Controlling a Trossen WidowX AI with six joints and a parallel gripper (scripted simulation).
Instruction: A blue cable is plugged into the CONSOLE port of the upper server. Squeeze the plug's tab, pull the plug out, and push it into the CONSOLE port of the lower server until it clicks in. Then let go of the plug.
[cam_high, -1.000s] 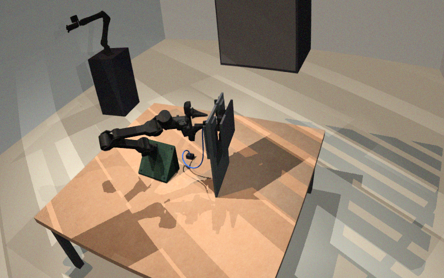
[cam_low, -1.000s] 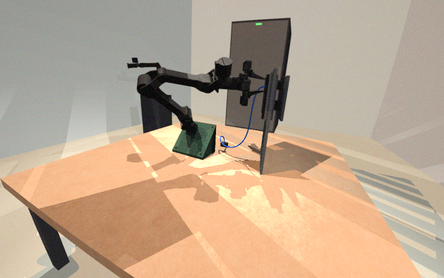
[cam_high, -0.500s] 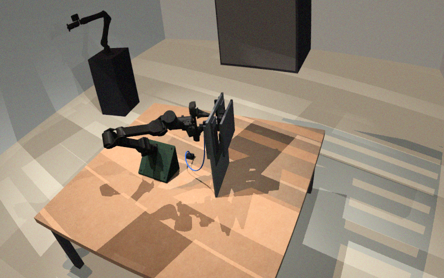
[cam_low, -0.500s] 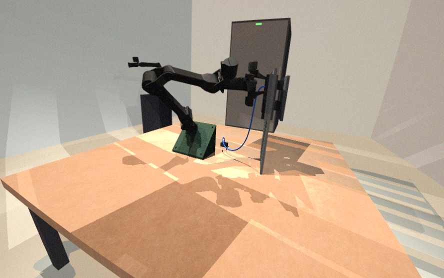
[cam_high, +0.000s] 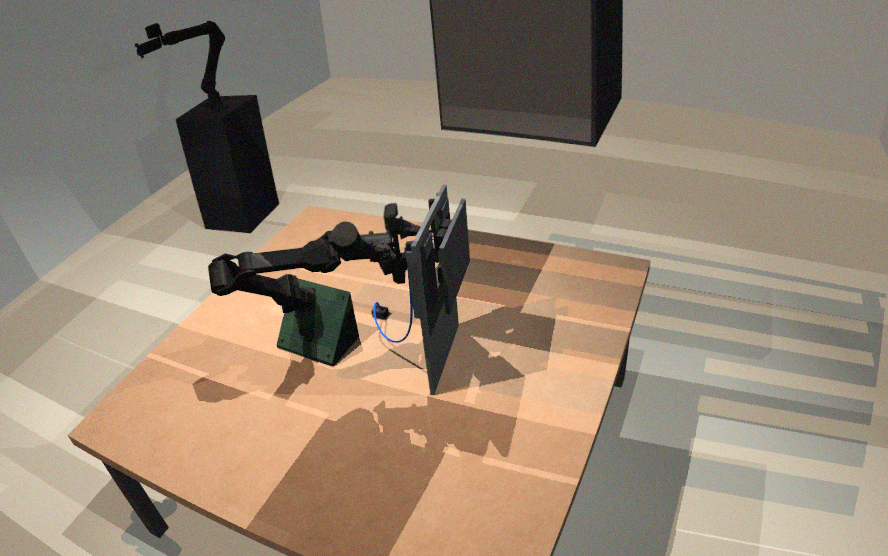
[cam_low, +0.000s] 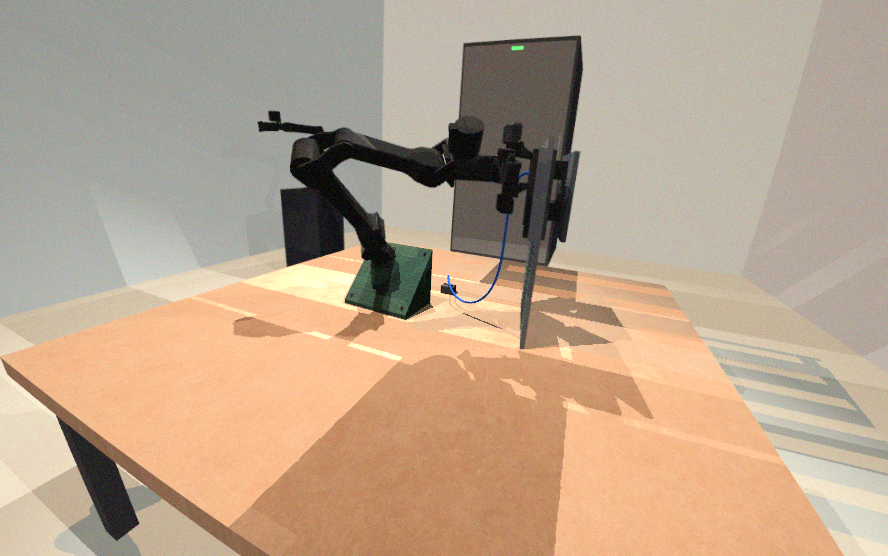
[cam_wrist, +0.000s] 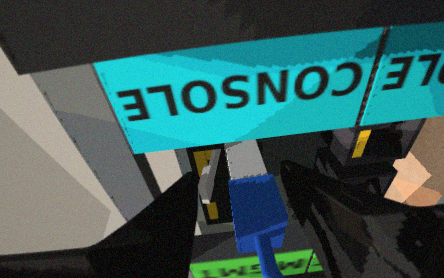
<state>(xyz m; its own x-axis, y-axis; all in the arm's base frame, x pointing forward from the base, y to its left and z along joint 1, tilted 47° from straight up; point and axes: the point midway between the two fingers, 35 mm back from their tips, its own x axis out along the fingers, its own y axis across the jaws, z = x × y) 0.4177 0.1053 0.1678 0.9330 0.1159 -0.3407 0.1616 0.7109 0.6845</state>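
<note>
Now: the cable plug right at my gripper tip. The rest, counted from my gripper tip: black block (250 mm behind, 150 mm to the left, 370 mm below).
</note>
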